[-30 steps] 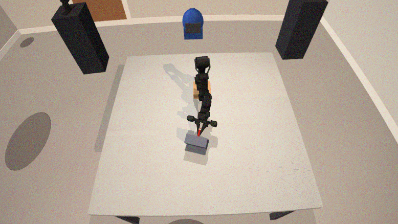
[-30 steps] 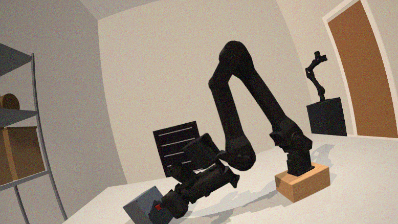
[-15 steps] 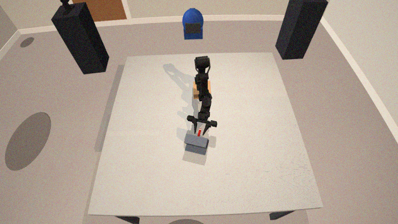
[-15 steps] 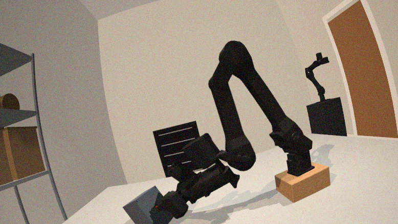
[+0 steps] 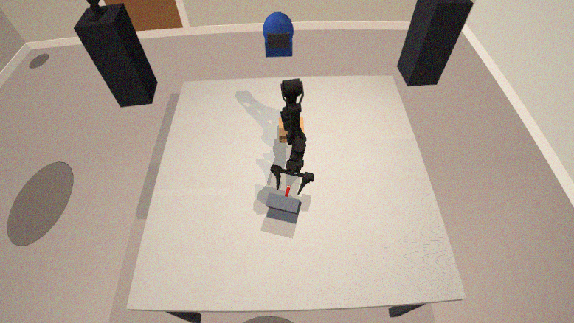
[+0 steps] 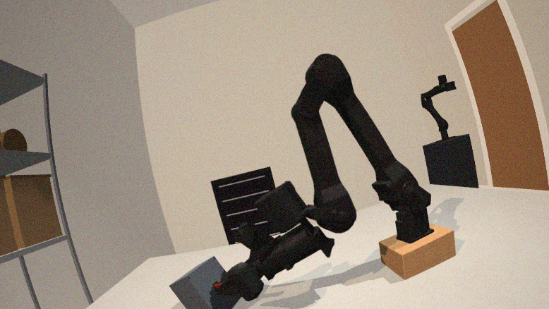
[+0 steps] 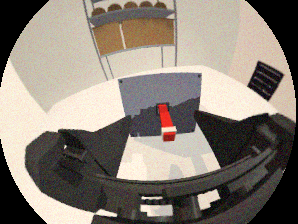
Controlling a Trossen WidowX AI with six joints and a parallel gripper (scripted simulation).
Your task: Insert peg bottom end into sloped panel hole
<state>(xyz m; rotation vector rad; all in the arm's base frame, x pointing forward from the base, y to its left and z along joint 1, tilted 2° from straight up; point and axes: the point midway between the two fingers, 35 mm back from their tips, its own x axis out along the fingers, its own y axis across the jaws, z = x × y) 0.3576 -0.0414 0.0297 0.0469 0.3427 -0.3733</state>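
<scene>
The red peg is 1 cm behind my gripper tip. Round my gripper tip: grey sloped panel: 4 cm ahead, 2 cm to the right, 2 cm below.
</scene>
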